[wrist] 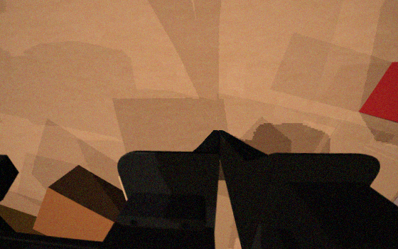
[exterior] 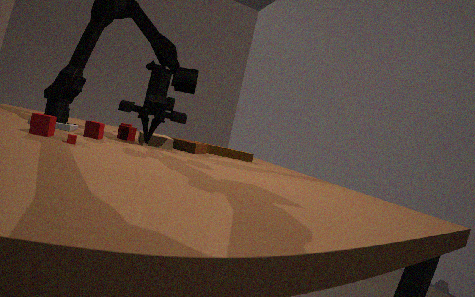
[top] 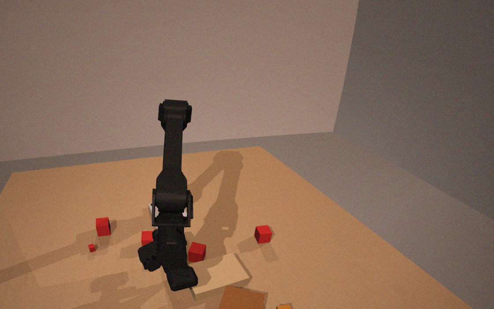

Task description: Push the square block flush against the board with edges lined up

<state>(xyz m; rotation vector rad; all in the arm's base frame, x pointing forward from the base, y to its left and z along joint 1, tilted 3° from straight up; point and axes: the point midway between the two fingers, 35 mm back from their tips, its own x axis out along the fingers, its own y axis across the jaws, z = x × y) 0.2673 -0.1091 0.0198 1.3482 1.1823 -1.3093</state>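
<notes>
Right now the tan block is 90 mm to the left of my gripper tip, 50 mm ahead of it and 10 mm above it. Round my gripper tip: brown square block (170 mm ahead, 90 mm to the left, 10 mm above); then tiny red cube (190 mm behind, 180 mm to the right); then orange board (320 mm ahead, 120 mm to the left, 10 mm above).
</notes>
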